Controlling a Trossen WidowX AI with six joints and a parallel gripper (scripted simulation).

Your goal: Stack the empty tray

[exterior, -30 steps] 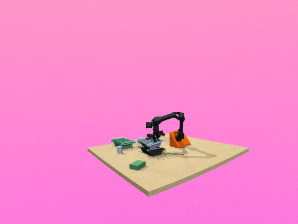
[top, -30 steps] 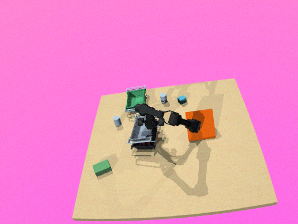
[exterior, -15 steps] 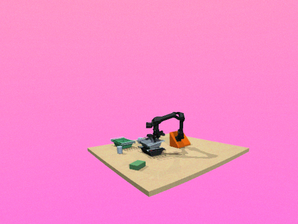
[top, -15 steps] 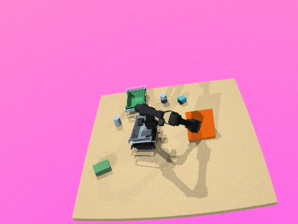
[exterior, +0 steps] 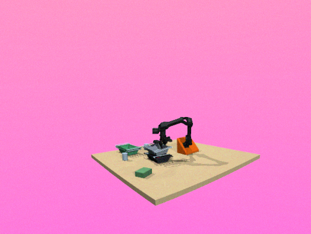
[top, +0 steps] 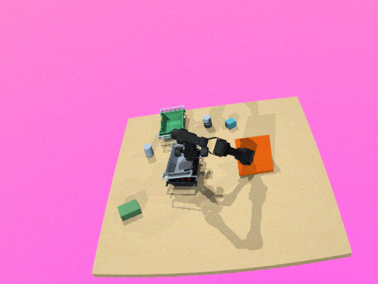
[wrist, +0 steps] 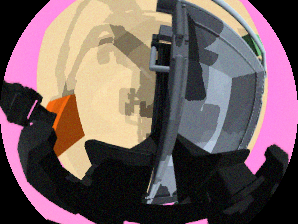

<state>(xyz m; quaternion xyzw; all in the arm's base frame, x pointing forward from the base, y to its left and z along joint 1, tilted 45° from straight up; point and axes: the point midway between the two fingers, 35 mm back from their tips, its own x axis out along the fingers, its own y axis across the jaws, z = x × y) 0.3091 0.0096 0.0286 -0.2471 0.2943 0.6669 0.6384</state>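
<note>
Now: the grey tray 7 cm ahead of my gripper tip and 2 cm above it. The rest, counted from my gripper tip: green block 35 cm ahead, 28 cm to the left, 7 cm below; then blue cube 20 cm behind, 42 cm to the right, 7 cm below.
</note>
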